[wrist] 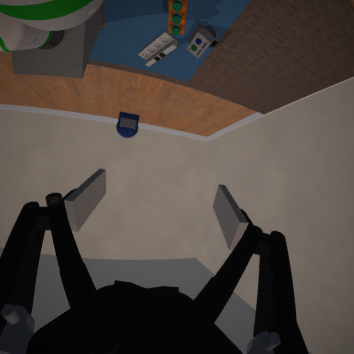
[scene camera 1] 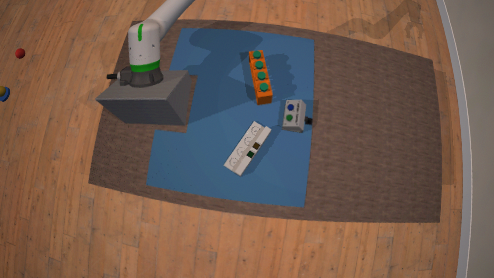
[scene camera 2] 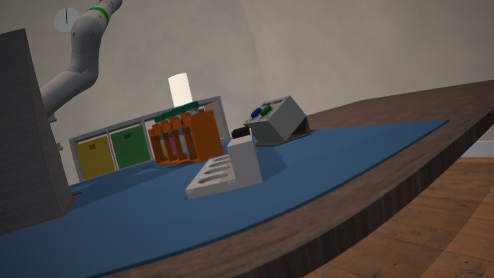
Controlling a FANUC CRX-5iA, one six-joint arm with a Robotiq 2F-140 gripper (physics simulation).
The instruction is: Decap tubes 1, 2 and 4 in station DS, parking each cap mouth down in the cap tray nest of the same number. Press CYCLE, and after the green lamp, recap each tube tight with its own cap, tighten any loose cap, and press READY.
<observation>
My gripper is open, holding nothing. I also see a grey button box.
</observation>
